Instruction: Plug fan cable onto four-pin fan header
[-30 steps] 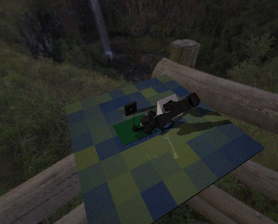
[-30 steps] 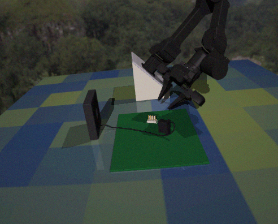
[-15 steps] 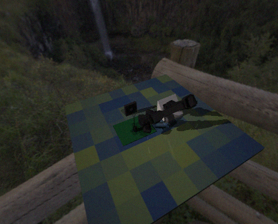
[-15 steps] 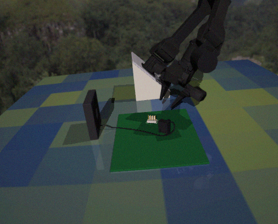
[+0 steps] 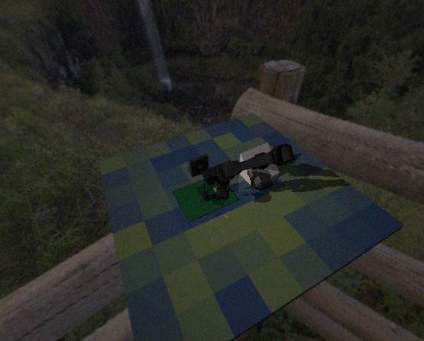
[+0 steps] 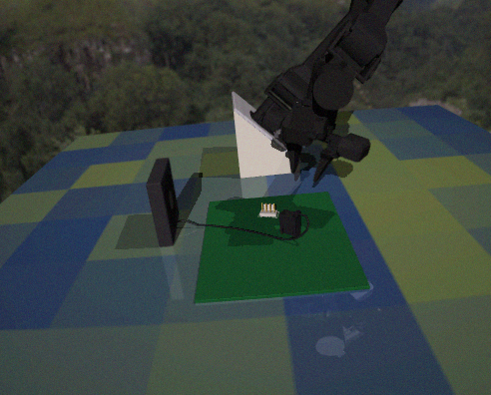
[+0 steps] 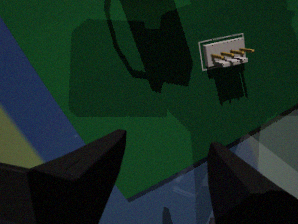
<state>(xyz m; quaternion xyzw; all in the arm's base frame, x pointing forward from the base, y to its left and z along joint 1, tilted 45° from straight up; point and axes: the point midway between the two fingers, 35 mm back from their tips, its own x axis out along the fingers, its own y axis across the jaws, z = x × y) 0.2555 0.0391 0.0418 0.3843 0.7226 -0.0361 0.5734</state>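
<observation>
Right now my gripper tip is 80 mm short of the black plug, 40 mm to the left of it and 50 mm above it. From my gripper tip the other things lie so: white four-pin fan header (70 mm to the right, 70 mm below); black fan (10 mm ahead, 250 mm to the right, 10 mm below); green board (80 mm ahead, 70 mm to the right, 80 mm below).
</observation>
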